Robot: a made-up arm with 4 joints.
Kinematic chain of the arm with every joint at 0, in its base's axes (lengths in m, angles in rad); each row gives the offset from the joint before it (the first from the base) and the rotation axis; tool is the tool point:
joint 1: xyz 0 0 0.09 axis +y
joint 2: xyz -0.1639 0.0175 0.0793 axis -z
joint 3: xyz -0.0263 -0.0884 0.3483 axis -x
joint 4: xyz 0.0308 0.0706 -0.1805 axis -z
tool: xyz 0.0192 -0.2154 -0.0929
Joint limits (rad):
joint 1: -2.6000..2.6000
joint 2: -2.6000..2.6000
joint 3: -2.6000..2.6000
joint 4: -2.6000..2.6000
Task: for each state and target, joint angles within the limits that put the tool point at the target. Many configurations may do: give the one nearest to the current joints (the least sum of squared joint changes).
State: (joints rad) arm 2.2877 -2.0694 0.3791 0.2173
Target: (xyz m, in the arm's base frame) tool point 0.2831 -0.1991 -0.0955
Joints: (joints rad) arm 1.7187 -1.2151 0.7413 0.5755
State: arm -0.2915 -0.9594 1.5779 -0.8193
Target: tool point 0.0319 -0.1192 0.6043
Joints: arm -0.3748 -0.7834 1.4829 -0.8126
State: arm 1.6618 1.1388 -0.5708 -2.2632
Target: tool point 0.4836 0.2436 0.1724
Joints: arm 1.3217 0.4002 -0.9628 -2.6000
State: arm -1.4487 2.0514 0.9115 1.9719
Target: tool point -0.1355 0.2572 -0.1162
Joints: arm -1.4743 2.0381 0.7608 2.1174
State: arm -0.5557 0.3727 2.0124 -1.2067
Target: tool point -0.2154 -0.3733 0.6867
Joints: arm 0.0017 0.7181 2.5570 -1.6528
